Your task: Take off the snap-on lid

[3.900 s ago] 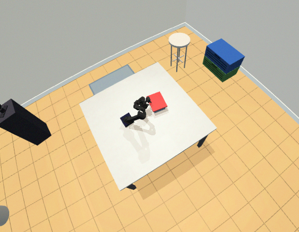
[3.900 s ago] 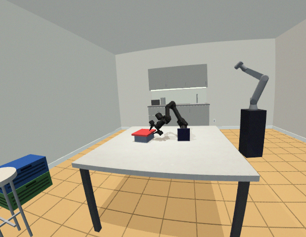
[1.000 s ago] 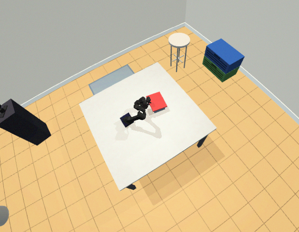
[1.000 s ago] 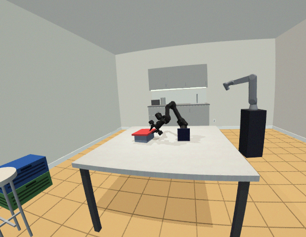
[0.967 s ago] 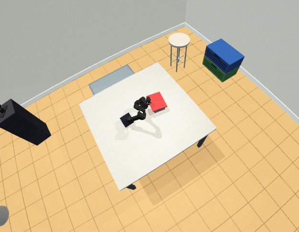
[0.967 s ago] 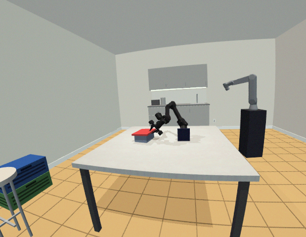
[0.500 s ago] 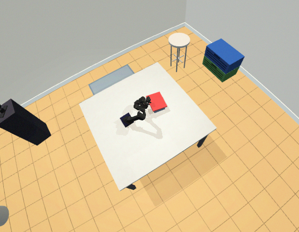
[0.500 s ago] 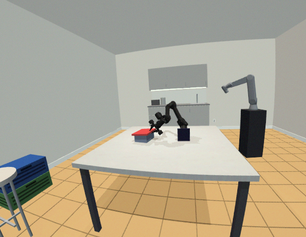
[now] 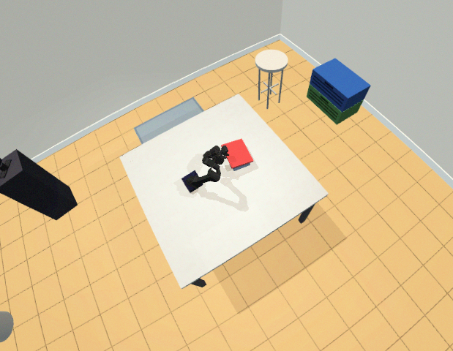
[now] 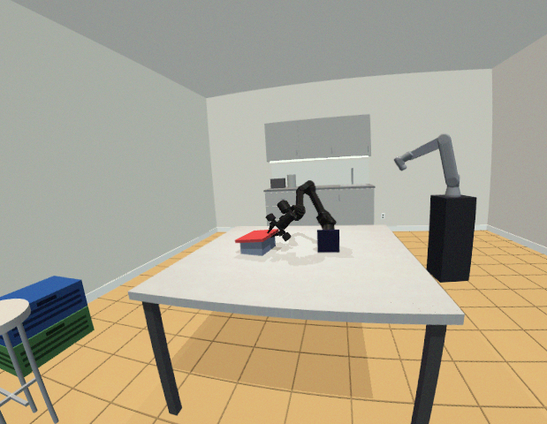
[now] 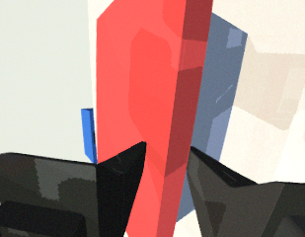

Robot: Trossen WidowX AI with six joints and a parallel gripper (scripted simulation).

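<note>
My gripper tip is now 7 cm short of the lid and 2 cm to the left of it. Also, from my gripper tip: storage box (7 cm ahead, 5 cm below, 2 cm to the right).
</note>
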